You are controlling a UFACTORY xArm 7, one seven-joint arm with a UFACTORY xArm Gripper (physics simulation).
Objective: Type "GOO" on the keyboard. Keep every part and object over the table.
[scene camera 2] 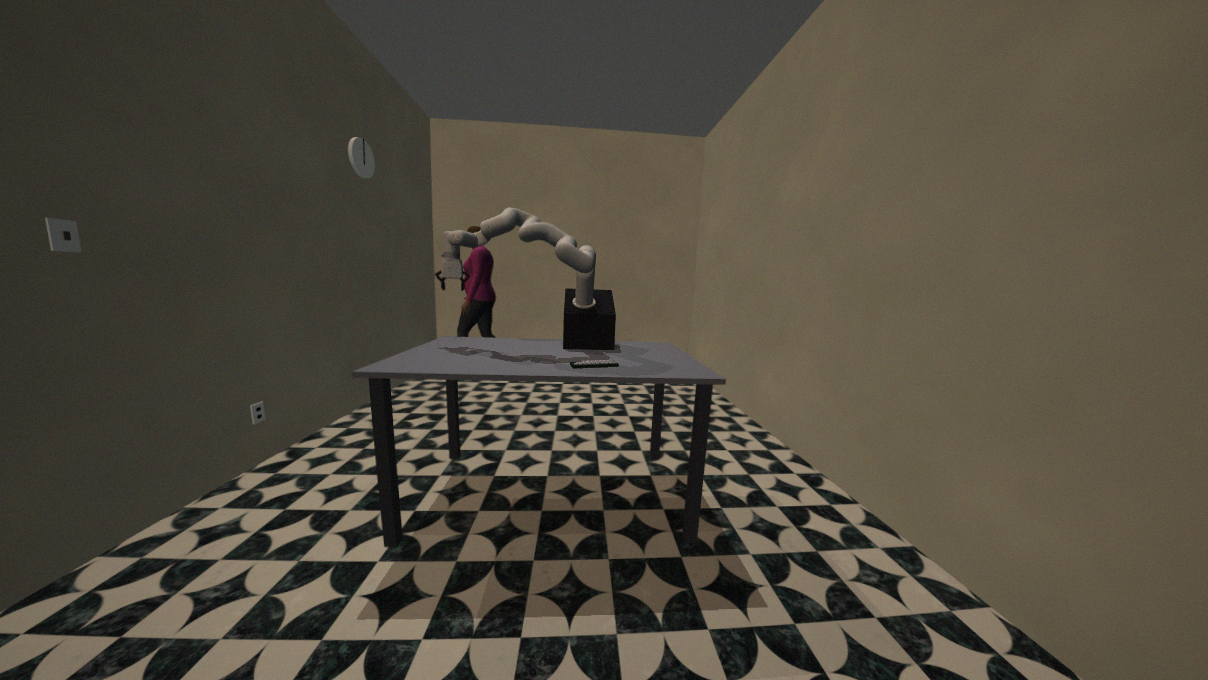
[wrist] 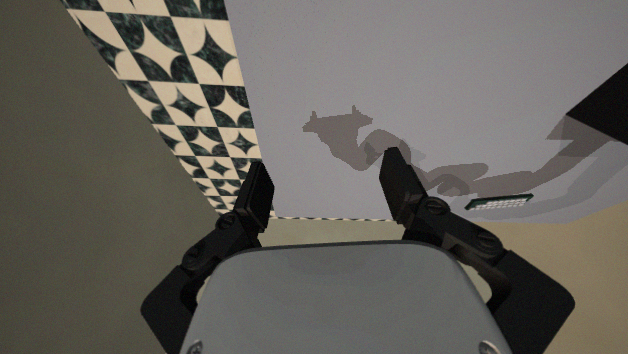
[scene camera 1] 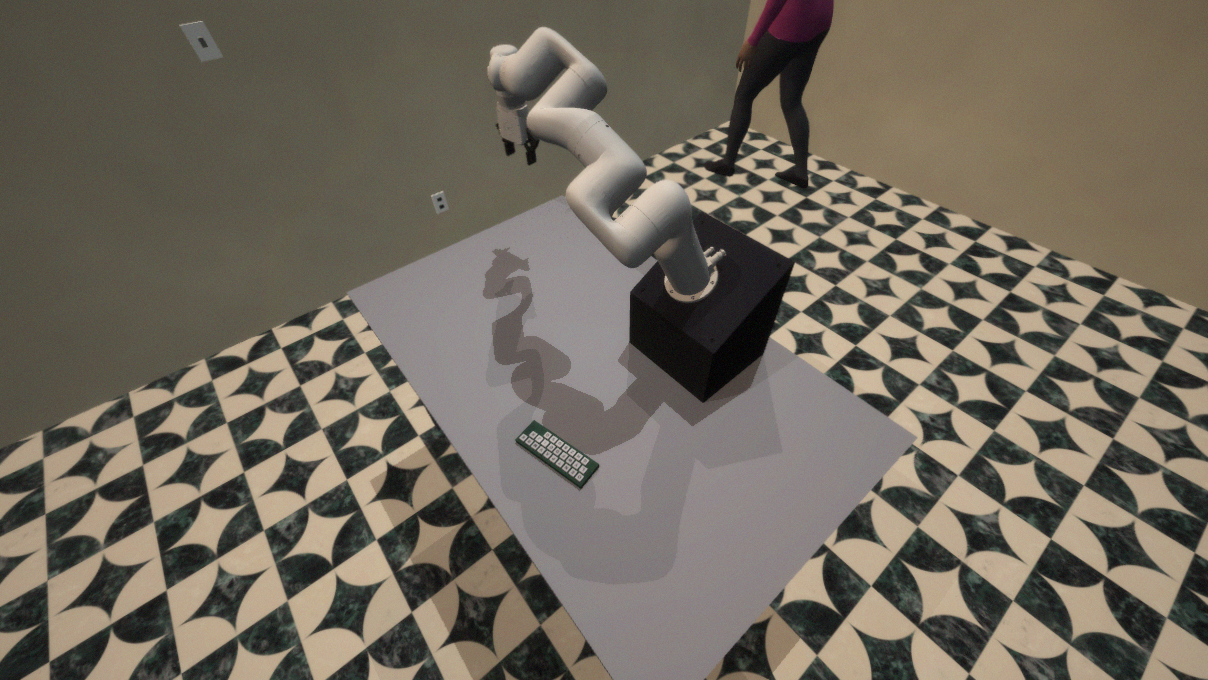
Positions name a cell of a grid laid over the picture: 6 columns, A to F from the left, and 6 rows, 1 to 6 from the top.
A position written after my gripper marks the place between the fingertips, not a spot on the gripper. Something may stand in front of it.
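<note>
My gripper (scene camera 1: C2) is visible to me. The wrist view shows me the gripper too, at (wrist: D3).
</note>
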